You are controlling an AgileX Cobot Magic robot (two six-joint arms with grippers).
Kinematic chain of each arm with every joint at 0, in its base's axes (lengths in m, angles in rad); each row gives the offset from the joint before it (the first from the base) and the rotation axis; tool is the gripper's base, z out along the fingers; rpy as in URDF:
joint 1: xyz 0 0 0.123 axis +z
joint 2: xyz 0 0 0 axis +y
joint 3: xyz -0.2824 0 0.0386 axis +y
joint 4: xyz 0.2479 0 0.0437 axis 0.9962 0 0.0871
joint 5: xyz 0 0 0 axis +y
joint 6: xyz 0.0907 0 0.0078 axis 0.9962 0 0.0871
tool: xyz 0 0 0 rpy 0 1.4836 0
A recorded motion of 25 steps. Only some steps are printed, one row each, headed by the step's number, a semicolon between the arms.
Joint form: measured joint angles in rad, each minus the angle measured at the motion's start. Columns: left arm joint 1, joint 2, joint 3, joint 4, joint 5, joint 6; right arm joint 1, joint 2, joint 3, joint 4, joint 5, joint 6.
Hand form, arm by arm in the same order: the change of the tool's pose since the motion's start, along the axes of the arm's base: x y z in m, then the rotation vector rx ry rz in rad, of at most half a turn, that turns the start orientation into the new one. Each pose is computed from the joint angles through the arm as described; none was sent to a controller.
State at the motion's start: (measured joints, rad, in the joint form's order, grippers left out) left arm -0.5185 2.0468 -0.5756 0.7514 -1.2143 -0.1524; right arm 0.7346 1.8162 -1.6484 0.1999 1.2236 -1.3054
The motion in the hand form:
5: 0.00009 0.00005 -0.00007 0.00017 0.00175 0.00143; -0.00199 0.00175 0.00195 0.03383 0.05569 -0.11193
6: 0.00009 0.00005 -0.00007 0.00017 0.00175 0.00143; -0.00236 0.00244 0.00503 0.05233 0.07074 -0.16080
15: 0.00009 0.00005 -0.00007 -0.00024 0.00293 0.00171; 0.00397 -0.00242 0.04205 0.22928 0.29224 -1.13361
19: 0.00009 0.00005 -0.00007 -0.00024 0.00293 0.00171; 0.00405 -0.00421 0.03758 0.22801 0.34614 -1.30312
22: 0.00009 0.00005 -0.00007 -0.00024 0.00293 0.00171; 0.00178 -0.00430 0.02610 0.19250 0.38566 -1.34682
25: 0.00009 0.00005 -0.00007 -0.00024 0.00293 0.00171; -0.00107 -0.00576 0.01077 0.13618 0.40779 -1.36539
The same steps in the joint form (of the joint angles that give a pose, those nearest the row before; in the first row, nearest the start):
5: 0.0000 0.0000 0.0000 -0.0010 0.0009 -0.0015; 0.0000 -0.0028 -0.0010 0.0316 -0.0009 0.1159
6: 0.0000 0.0000 0.0000 -0.0010 0.0009 -0.0015; 0.0000 -0.0060 -0.0068 0.0409 -0.0042 0.1669
15: 0.0000 0.0000 0.0000 -0.0010 0.0009 -0.0028; 0.0000 -0.0340 -0.1042 -0.0520 -0.0159 1.2243
19: 0.0000 0.0000 0.0000 -0.0010 0.0009 -0.0028; 0.0000 -0.0340 -0.0899 -0.0687 -0.0104 1.4040
22: 0.0000 0.0000 0.0000 -0.0010 0.0009 -0.0028; 0.0000 -0.0318 -0.0519 -0.0515 -0.0094 1.4425
25: 0.0000 0.0000 0.0000 -0.0010 0.0009 -0.0028; 0.0000 -0.0288 -0.0010 -0.0417 -0.0075 1.4500

